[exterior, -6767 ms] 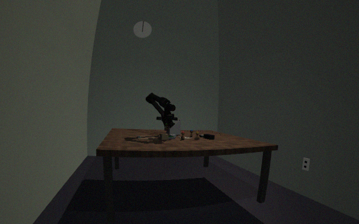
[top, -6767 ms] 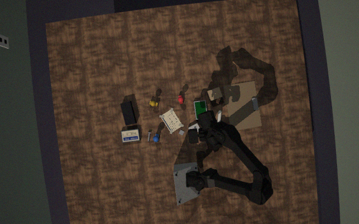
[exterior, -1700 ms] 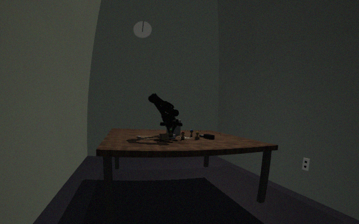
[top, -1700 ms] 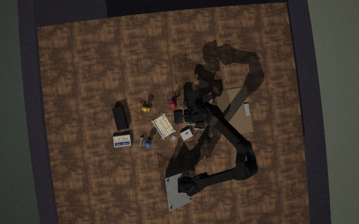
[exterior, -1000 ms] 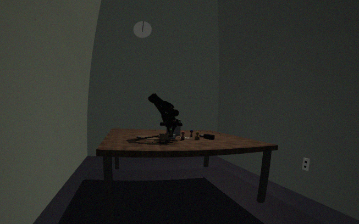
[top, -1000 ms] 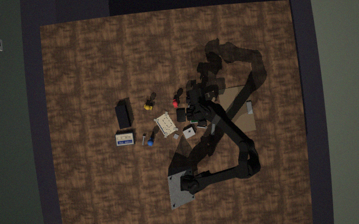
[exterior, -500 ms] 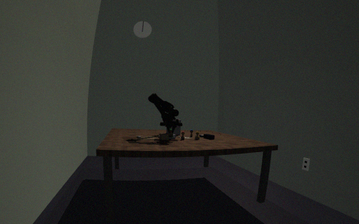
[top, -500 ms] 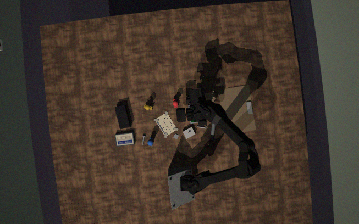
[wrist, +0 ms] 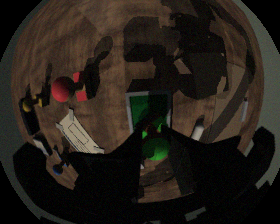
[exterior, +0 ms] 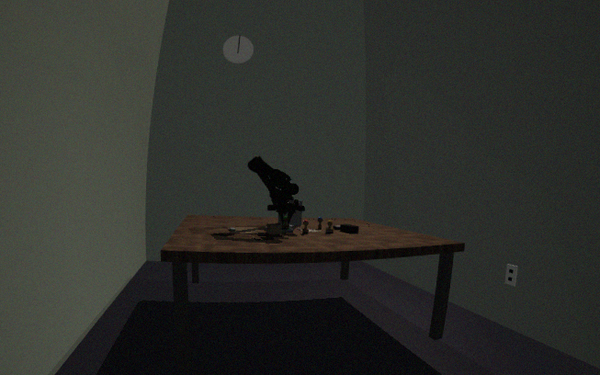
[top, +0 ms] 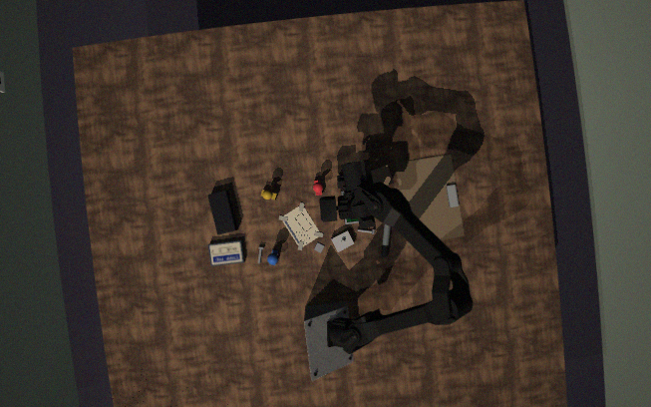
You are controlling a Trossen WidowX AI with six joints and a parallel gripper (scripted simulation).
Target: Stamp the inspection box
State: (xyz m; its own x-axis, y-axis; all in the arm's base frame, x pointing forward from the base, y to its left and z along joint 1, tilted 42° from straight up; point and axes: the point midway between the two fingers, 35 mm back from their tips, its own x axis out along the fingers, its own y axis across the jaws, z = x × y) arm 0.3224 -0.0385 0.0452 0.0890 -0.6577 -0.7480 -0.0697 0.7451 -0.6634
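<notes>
The green-knobbed stamp lies right at my gripper tip. Round my gripper tip: green ink pad 3 cm below; red stamp 5 cm ahead, 10 cm to the left, 2 cm below; cardboard box 7 cm ahead, 7 cm to the right, 1 cm below.
</notes>
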